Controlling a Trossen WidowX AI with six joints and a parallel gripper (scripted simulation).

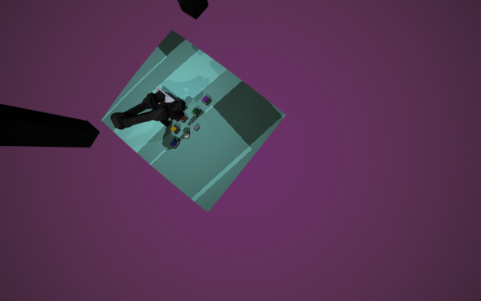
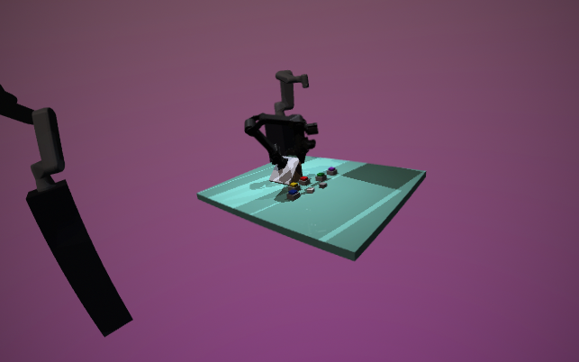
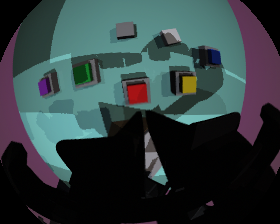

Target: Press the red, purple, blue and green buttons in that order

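Now: the purple button 200 mm to the left of my gripper tip, 90 mm below it and 60 mm ahead of it. Round my gripper tip: red button 90 mm below; then yellow button 100 mm to the right, 90 mm below; then green button 90 mm to the left, 90 mm below, 50 mm ahead.
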